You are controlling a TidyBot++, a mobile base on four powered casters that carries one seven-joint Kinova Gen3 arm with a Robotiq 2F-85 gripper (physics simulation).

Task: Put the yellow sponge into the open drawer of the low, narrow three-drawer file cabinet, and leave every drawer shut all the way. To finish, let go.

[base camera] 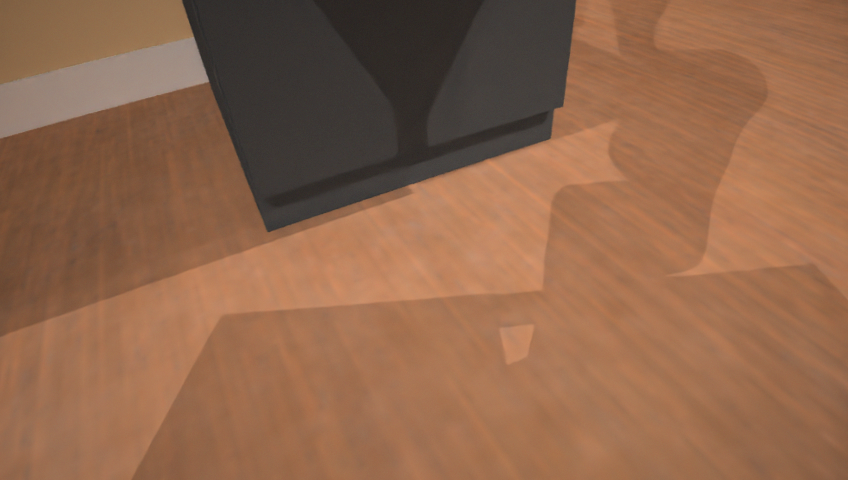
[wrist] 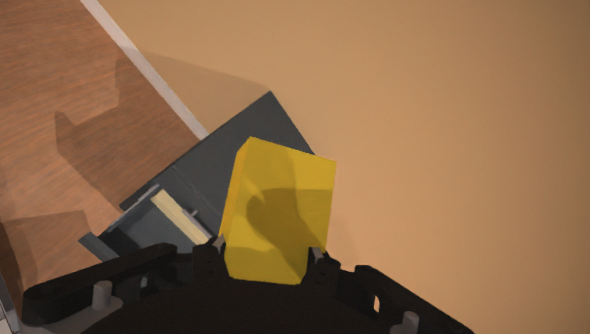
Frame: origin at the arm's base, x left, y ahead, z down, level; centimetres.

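Seen in the pictures: gripper, fingertip midpoint: point(wrist: 268, 249).
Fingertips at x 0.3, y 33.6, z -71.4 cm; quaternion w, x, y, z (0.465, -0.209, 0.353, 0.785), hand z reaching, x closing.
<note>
Offsets run from my fingertips to a thing's top centre. "spot": to the spot under its first point. Level surfaces: height alone.
The yellow sponge @[dz -5.2, dx +1.5, dy +0.4 cm] point(wrist: 285, 185) is held between the fingertips of my gripper point(wrist: 268, 249) in the wrist view. My gripper is shut on it. Beyond and below the sponge is the dark grey file cabinet point(base camera: 285, 107) point(wrist: 255, 117), standing against the wall. Its open drawer @[spot: dz +71.9, dx +3.8, dy +13.1 cm] point(wrist: 137, 231) sticks out at the lower left of the wrist view, with a pale cream strip inside. The sponge appears to the right of the drawer in that view and hides part of the cabinet top; my fingers hide part of the drawer. The base camera shows the cabinet's lower front, not the open drawer.
The tan wall point(base camera: 77, 35) point(wrist: 450, 125) with its white baseboard point(base camera: 101, 83) point(wrist: 145, 70) runs behind the cabinet. The wooden floor @[dz +111.0 cm] point(base camera: 368, 249) point(wrist: 60, 60) carries shadows of the arm and base. A pale edge shows at the wrist view's lower left corner.
</note>
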